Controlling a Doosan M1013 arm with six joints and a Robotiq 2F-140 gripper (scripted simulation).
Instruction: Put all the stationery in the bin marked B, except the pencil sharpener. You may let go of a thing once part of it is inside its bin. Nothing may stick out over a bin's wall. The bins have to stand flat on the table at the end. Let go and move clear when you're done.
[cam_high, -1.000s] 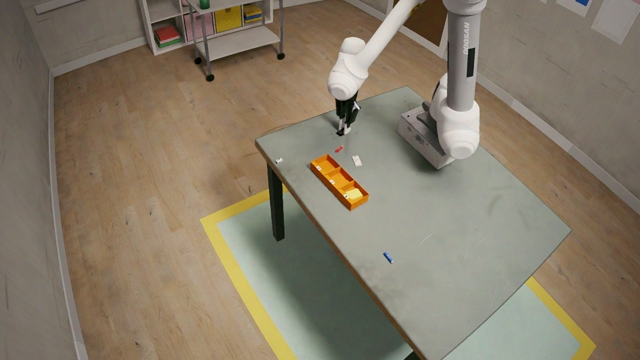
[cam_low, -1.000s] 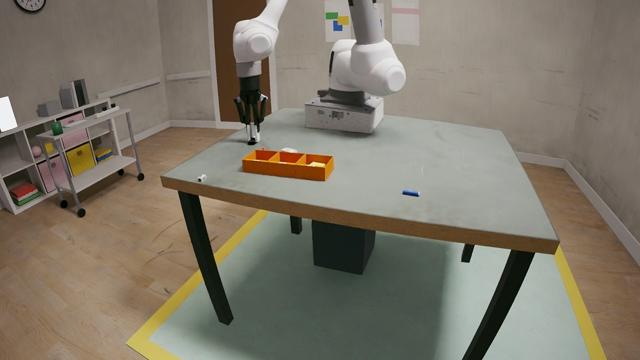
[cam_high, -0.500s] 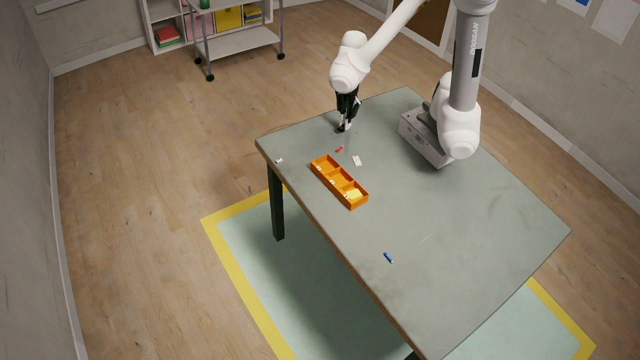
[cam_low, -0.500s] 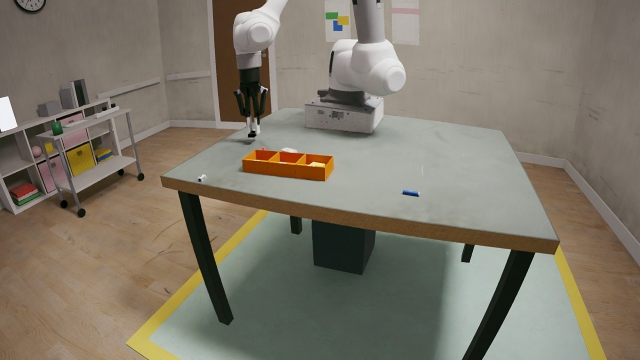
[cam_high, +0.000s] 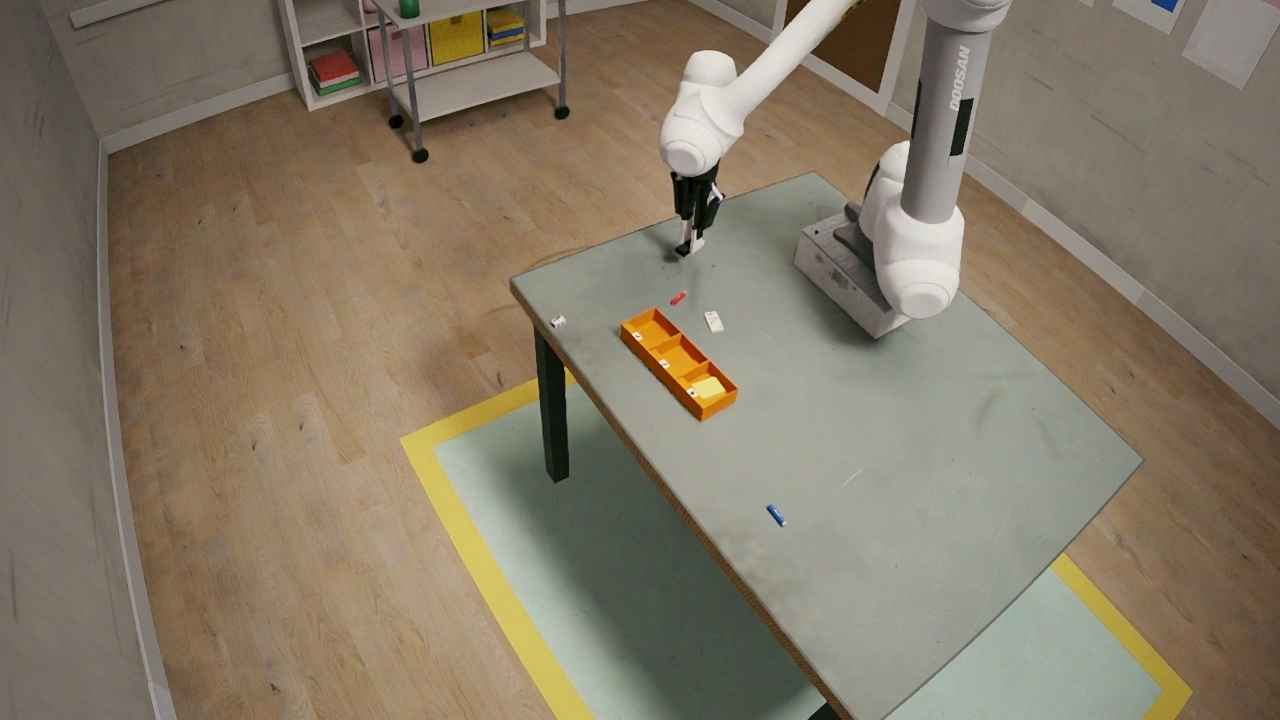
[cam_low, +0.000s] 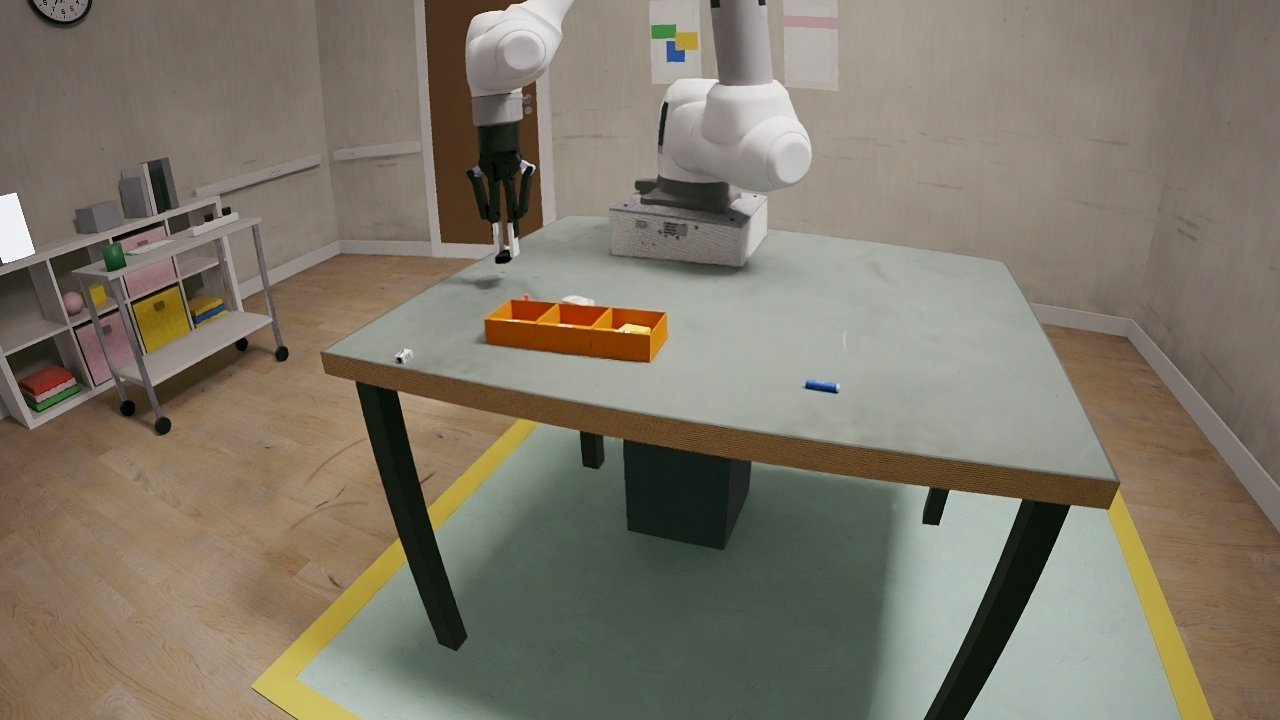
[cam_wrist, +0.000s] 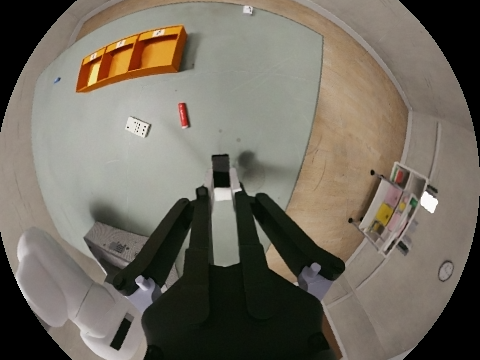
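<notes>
My hand is 3 cm above the black piece and 1 cm past it. From my hand the other things lie so: orange bin (23 cm to the left, 20 cm ahead, 7 cm below); red piece (9 cm below, 8 cm to the left, 8 cm ahead); flat white piece (17 cm to the left, 9 cm below, 6 cm ahead).
</notes>
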